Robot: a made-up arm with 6 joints.
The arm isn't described. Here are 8 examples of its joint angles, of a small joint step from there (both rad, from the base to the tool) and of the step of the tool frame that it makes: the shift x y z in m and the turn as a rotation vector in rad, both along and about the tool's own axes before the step.
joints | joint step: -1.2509 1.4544 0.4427 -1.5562 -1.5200 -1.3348 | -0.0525 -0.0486 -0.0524 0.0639 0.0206 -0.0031
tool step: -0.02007 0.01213 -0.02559 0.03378 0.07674 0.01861
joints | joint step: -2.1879 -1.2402 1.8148 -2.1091 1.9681 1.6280 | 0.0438 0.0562 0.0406 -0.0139 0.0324 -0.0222
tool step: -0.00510 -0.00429 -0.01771 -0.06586 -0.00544 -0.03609
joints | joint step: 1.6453 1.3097 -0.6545 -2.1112 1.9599 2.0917 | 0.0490 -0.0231 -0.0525 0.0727 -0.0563 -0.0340
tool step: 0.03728 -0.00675 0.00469 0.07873 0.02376 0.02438
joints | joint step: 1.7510 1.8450 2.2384 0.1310 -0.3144 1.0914 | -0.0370 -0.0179 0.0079 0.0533 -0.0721 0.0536
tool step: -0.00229 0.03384 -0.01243 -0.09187 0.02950 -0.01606
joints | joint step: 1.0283 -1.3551 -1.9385 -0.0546 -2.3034 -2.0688 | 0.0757 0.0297 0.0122 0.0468 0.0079 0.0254
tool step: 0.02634 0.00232 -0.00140 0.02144 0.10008 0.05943
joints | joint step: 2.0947 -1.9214 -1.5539 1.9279 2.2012 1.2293 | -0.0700 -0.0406 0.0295 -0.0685 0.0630 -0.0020
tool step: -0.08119 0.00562 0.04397 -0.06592 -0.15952 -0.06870
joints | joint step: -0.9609 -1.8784 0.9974 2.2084 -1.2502 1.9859 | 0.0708 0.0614 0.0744 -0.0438 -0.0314 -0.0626
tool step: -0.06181 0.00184 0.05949 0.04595 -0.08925 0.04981
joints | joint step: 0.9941 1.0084 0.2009 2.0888 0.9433 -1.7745 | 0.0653 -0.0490 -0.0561 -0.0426 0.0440 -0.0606
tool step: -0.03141 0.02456 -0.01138 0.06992 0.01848 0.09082
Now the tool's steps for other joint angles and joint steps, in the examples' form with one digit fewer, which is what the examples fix.
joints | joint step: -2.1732 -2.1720 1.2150 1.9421 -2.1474 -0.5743 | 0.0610 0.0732 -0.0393 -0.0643 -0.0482 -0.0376
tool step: -0.0045 0.0101 -0.0440 -0.0981 -0.0399 -0.0780
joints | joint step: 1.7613 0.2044 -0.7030 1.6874 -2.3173 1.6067 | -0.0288 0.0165 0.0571 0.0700 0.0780 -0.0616
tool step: -0.0655 -0.0694 0.0216 0.1254 -0.1055 -0.0601
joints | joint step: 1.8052 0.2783 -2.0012 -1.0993 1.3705 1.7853 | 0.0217 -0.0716 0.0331 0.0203 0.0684 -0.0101
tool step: -0.0184 0.0363 -0.0344 -0.0316 0.0028 0.0394
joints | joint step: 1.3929 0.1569 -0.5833 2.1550 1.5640 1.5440 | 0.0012 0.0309 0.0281 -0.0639 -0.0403 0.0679
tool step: 0.0221 0.0070 -0.0052 -0.0965 0.0245 -0.0386
